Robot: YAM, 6 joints.
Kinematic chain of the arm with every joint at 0, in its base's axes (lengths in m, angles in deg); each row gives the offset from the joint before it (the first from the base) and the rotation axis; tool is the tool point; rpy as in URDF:
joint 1: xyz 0 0 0.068 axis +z
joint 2: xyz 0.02 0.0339 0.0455 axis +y
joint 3: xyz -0.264 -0.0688 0 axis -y
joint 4: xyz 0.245 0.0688 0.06 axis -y
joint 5: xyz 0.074 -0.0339 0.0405 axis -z
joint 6: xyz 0.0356 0 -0.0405 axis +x
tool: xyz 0 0 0 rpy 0 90 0
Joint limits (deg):
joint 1: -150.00..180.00
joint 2: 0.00..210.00
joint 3: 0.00..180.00
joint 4: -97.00..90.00
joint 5: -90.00..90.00
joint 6: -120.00..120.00
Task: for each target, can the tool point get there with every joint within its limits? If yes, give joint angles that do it. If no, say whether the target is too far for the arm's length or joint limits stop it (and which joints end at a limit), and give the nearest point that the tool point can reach.
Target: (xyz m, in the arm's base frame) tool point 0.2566 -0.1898 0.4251
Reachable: yes | joints -39.81 98.41 118.76 -81.02 -31.20 48.31
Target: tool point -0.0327 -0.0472 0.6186
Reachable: yes | joints 35.36 56.78 139.27 -63.63 33.40 79.24
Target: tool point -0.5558 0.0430 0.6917
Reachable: no: too far | nearest point -0.4448 0.0344 0.5719 | short by 0.164 m
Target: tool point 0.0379 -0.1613 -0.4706
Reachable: no: joint limits stop it (at a limit: joint 2) | nearest point 0.0419 -0.1785 -0.3744 | short by 0.098 m
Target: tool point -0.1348 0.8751 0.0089
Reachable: no: too far | nearest point -0.0976 0.6338 0.0384 | short by 0.246 m
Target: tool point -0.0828 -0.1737 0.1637
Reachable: yes | joints -108.02 82.75 41.99 -61.24 44.68 -92.25
